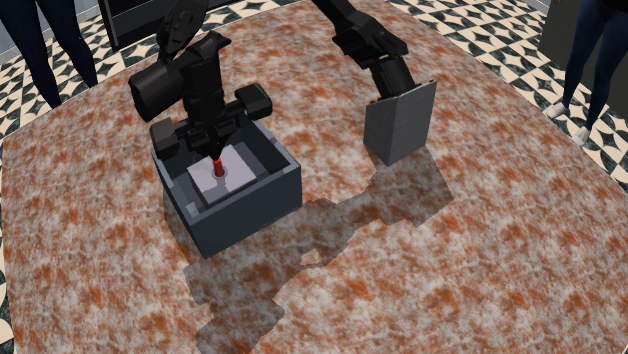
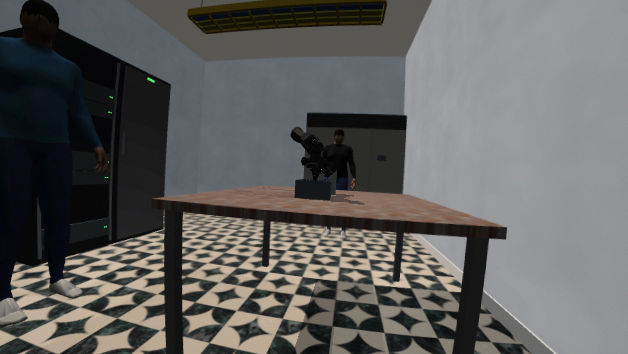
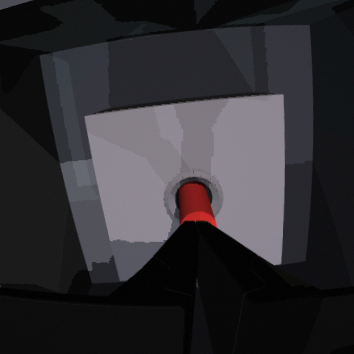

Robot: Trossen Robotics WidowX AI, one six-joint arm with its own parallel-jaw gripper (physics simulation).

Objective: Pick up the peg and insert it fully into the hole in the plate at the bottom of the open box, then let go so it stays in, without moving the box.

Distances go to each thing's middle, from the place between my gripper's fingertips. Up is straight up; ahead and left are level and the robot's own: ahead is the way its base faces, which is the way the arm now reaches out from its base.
The dark grey box (image 3: 66,66) lies 4 cm below my hand. Round my hand: pale plate (image 1: 212,190) 6 cm below; red peg (image 3: 194,204) 4 cm below.
